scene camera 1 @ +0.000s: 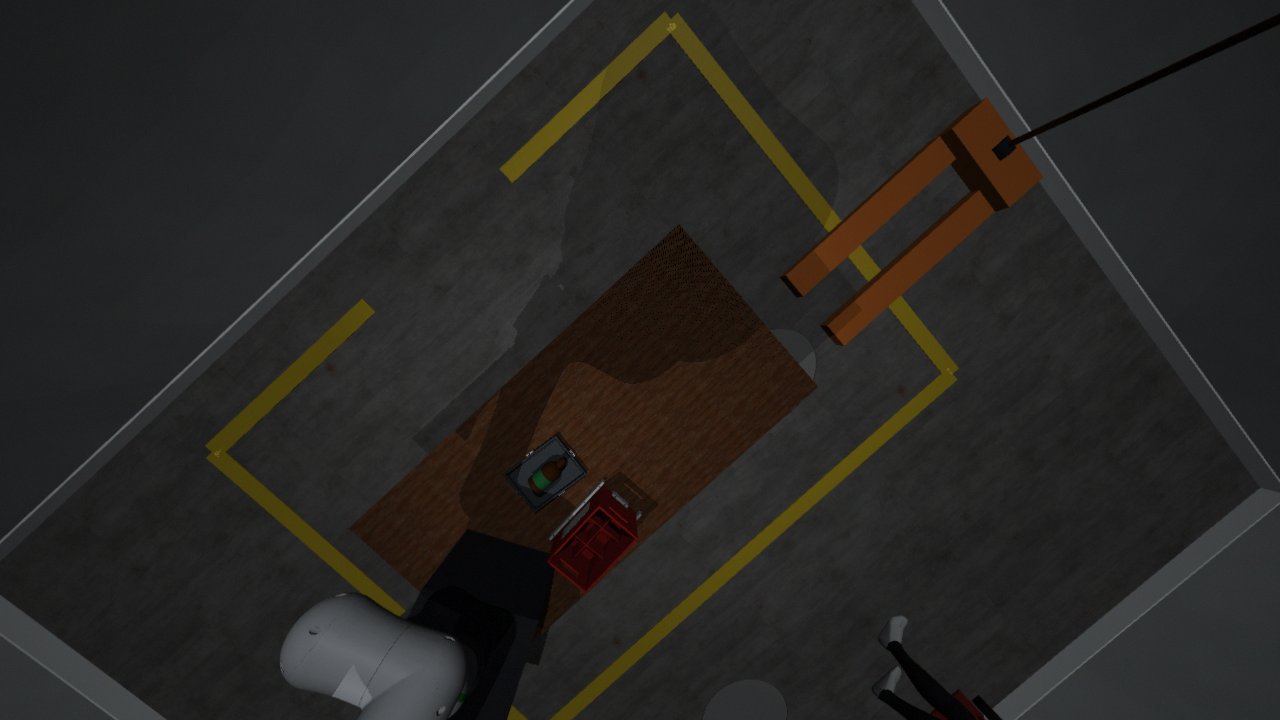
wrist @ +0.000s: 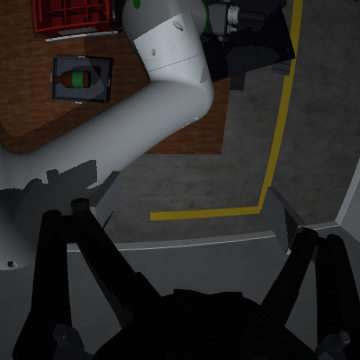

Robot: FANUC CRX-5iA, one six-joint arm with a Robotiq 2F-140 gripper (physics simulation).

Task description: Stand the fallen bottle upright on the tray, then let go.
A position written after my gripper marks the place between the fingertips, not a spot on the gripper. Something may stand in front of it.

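A bottle (scene camera 1: 550,472) is visible to me, as is my gripper (wrist: 194,191).
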